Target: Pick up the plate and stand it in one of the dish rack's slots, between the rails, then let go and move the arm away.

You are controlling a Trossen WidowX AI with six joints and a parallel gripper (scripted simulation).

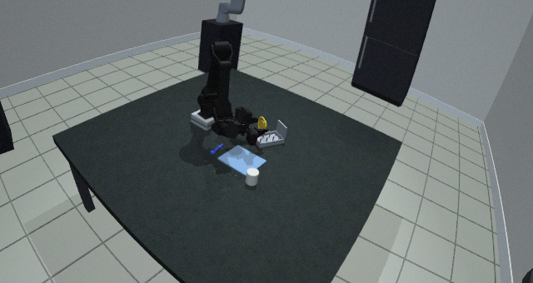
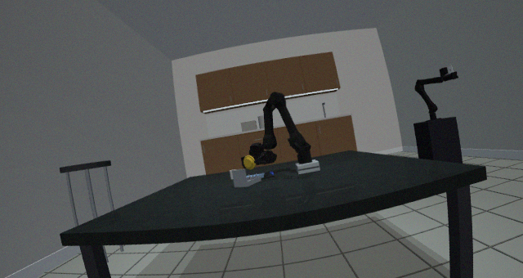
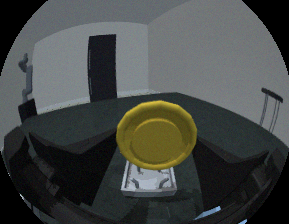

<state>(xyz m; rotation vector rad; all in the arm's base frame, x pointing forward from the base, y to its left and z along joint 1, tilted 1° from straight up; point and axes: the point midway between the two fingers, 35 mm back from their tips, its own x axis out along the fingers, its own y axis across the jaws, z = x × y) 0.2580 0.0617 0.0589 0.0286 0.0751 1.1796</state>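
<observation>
Right now my gripper tip is 70 mm above the dish rack, 40 mm to the right of it and 10 mm short of it. Round my gripper tip: light blue mat 150 mm to the right, 90 mm below, 40 mm ahead; yellow plate 10 mm to the right; blue spoon 200 mm to the right, 90 mm below, 80 mm behind.
</observation>
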